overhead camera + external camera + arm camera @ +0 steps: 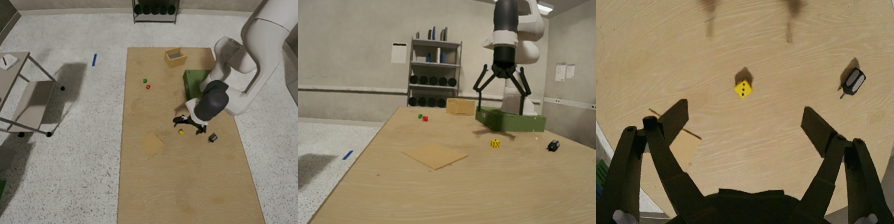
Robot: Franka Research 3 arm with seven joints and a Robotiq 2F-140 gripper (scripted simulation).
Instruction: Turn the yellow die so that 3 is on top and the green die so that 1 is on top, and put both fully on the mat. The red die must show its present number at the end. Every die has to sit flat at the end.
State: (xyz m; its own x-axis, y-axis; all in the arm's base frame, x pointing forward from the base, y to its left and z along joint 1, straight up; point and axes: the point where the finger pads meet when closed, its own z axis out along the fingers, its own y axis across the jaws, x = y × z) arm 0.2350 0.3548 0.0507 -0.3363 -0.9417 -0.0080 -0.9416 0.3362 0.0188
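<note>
The yellow die lies 120 mm below my hand. Round my hand: black object: 230 mm behind, 50 mm to the left, 120 mm below; tan mat: 220 mm ahead, 80 mm to the left, 130 mm below; red die: 250 mm ahead, 400 mm to the right, 120 mm below.
</note>
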